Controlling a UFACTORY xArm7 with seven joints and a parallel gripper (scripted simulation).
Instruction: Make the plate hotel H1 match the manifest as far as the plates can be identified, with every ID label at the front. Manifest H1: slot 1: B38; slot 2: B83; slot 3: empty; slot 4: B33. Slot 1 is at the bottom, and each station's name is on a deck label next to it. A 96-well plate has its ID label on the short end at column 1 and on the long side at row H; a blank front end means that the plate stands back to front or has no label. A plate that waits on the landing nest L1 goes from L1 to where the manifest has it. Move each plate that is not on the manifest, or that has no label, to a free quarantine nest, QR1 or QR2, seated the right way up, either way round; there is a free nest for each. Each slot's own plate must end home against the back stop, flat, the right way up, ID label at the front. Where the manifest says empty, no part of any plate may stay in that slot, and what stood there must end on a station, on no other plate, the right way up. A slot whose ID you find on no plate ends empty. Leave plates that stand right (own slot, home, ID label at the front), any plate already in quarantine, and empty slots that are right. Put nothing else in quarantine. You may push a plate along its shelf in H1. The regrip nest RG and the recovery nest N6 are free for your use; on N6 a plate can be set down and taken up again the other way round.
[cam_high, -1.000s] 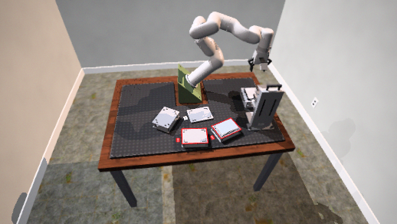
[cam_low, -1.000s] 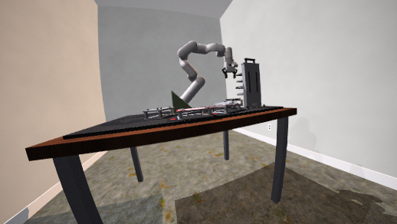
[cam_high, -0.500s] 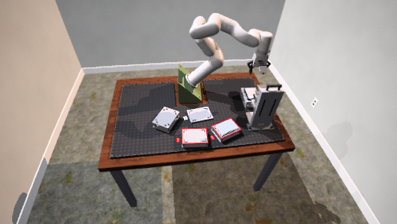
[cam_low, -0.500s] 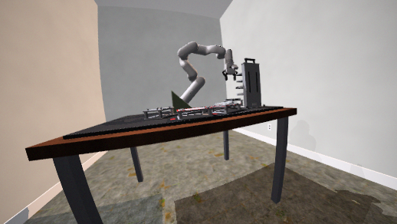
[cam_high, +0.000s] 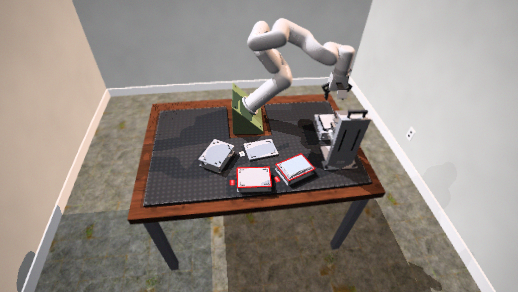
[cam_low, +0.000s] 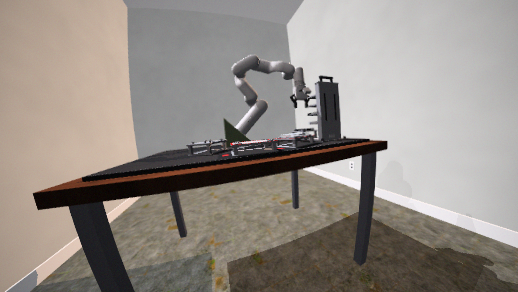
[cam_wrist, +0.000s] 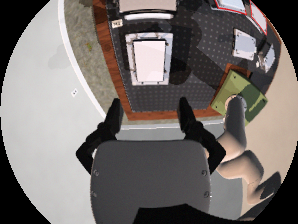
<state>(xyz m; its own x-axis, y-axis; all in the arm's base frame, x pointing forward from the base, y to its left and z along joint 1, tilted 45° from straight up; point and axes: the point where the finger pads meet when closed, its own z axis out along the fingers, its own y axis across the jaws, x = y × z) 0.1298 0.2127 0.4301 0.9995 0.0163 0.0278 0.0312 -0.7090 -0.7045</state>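
My gripper is now 10 mm short of the plate and 170 mm above it. Also, from my hand: H1 deck label: 130 mm ahead, 100 mm to the left, 240 mm below; QR1 deck label: 360 mm ahead, 340 mm to the right, 240 mm below.
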